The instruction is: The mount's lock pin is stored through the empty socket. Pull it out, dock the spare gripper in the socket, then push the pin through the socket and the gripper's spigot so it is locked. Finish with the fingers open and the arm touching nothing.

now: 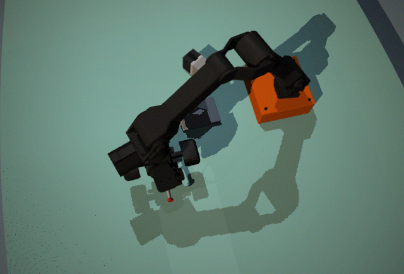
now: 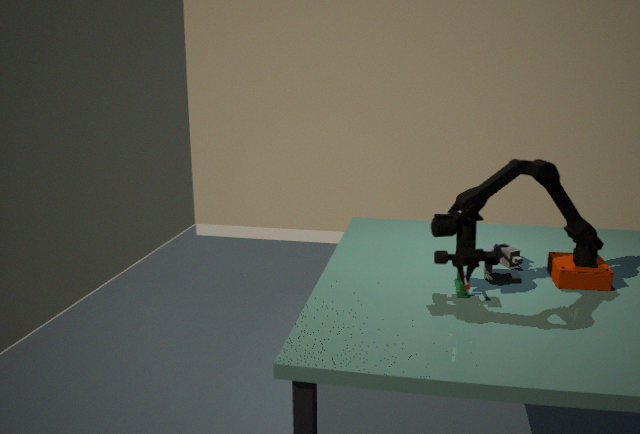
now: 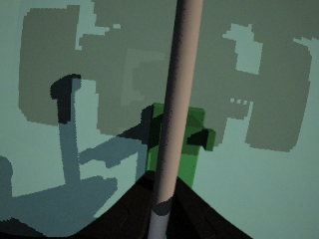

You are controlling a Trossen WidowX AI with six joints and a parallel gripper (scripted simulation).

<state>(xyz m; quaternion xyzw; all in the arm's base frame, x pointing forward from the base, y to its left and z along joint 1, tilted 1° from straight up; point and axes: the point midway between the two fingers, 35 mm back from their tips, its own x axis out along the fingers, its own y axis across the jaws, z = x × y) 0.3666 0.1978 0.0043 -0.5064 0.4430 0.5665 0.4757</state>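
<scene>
The green cradle is 3 cm to the right of my gripper tip and 1 cm ahead of it. From my gripper tip the other things lie so: spare gripper (31 cm to the right, 13 cm behind); grey mount (16 cm to the right, 9 cm behind, 3 cm above).
</scene>
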